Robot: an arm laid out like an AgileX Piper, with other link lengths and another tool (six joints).
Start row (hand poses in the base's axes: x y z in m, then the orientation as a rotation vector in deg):
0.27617 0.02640 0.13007 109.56 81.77 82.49
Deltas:
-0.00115 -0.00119 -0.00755 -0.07 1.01 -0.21
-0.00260 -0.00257 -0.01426 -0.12 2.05 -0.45
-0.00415 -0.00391 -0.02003 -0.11 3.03 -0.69
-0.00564 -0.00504 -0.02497 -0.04 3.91 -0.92
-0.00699 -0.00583 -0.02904 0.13 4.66 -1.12
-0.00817 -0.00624 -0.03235 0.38 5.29 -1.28
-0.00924 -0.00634 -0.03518 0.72 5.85 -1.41
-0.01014 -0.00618 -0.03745 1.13 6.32 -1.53
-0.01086 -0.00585 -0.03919 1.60 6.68 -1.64
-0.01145 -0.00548 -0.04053 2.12 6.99 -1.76
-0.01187 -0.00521 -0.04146 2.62 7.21 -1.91
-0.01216 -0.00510 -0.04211 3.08 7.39 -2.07
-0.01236 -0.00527 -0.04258 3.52 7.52 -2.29
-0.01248 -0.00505 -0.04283 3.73 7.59 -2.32
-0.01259 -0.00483 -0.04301 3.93 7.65 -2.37
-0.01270 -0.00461 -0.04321 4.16 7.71 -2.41
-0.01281 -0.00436 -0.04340 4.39 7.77 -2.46
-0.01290 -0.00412 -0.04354 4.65 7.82 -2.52
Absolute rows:
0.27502 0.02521 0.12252 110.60 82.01 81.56
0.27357 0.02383 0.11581 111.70 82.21 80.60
0.27202 0.02249 0.11004 112.76 82.35 79.73
0.27053 0.02136 0.10510 113.76 82.43 79.01
0.26918 0.02057 0.10103 114.68 82.44 78.48
0.26800 0.02016 0.09772 115.52 82.41 78.15
0.26693 0.02006 0.09489 116.33 82.33 77.97
0.26603 0.02022 0.09262 117.09 82.20 77.93
0.26531 0.02055 0.09088 117.79 82.00 78.05
0.26472 0.02092 0.08954 118.47 81.74 78.25
0.26430 0.02119 0.08861 119.06 81.41 78.48
0.26401 0.02130 0.08796 119.59 81.08 78.71
0.26381 0.02113 0.08749 120.08 80.65 78.93
0.26369 0.02135 0.08724 120.30 80.54 79.06
0.26358 0.02157 0.08706 120.50 80.41 79.18
0.26347 0.02179 0.08686 120.72 80.28 79.34
0.26336 0.02204 0.08667 120.94 80.13 79.49
0.26327 0.02228 0.08653 121.18 79.95 79.67

